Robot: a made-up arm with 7 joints. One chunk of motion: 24 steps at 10 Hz.
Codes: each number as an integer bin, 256 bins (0 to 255) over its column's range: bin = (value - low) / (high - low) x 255, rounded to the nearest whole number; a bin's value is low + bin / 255 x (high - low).
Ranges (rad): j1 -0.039..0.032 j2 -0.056..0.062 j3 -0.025..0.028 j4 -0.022..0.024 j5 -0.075..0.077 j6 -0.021..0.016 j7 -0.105..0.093
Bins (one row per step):
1: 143 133 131 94 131 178 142
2: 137 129 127 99 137 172 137
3: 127 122 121 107 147 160 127
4: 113 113 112 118 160 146 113
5: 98 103 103 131 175 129 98
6: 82 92 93 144 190 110 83
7: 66 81 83 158 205 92 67
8: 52 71 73 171 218 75 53
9: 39 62 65 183 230 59 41
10: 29 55 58 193 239 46 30
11: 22 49 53 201 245 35 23
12: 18 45 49 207 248 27 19
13: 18 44 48 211 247 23 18
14: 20 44 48 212 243 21 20
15: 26 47 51 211 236 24 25
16: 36 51 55 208 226 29 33
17: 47 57 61 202 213 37 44
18: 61 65 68 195 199 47 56
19: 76 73 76 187 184 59 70
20: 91 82 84 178 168 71 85
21: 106 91 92 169 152 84 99
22: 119 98 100 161 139 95 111
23: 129 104 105 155 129 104 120
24: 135 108 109 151 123 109 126
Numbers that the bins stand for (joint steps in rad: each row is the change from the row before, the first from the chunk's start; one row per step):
1: 0.00082 0.00555 0.00223 -0.00504 0.00309 0.00483 0.00526
2: -0.00085 0.00369 0.00140 -0.00414 0.00666 0.00396 0.00138
3: -0.00364 0.00045 0.00015 -0.00270 0.01262 0.00222 -0.00639
4: -0.00754 -0.00371 -0.00172 -0.00071 0.02037 0.00018 -0.01726
5: -0.01171 -0.00834 -0.00359 0.00163 0.02931 -0.00228 -0.02891
6: -0.01617 -0.01343 -0.00567 0.00398 0.03825 -0.00504 -0.04055
7: -0.02062 -0.01852 -0.00775 0.00650 0.04720 -0.00765 -0.05298
8: -0.02452 -0.02315 -0.00983 0.00885 0.05495 -0.01012 -0.06385
9: -0.02814 -0.02731 -0.01149 0.01101 0.06210 -0.01244 -0.07316
10: -0.03093 -0.03055 -0.01295 0.01282 0.06746 -0.01433 -0.08171
11: -0.03287 -0.03333 -0.01398 0.01426 0.07104 -0.01592 -0.08714
12: -0.03399 -0.03518 -0.01482 0.01534 0.07283 -0.01708 -0.09025
13: -0.03399 -0.03564 -0.01502 0.01606 0.07223 -0.01766 -0.09102
14: -0.03343 -0.03564 -0.01502 0.01624 0.06985 -0.01795 -0.08947
15: -0.03176 -0.03425 -0.01440 0.01606 0.06567 -0.01752 -0.08559
16: -0.02898 -0.03240 -0.01357 0.01552 0.05971 -0.01679 -0.07938
17: -0.02591 -0.02962 -0.01232 0.01444 0.05196 -0.01563 -0.07084
18: -0.02202 -0.02592 -0.01087 0.01318 0.04362 -0.01418 -0.06152
19: -0.01784 -0.02222 -0.00920 0.01173 0.03468 -0.01244 -0.05065
20: -0.01366 -0.01805 -0.00754 0.01011 0.02514 -0.01070 -0.03900
21: -0.00949 -0.01389 -0.00588 0.00849 0.01560 -0.00881 -0.02813
22: -0.00587 -0.01065 -0.00422 0.00704 0.00785 -0.00722 -0.01881
23: -0.00308 -0.00787 -0.00318 0.00596 0.00189 -0.00591 -0.01182
24: -0.00141 -0.00602 -0.00235 0.00524 -0.00168 -0.00518 -0.00716

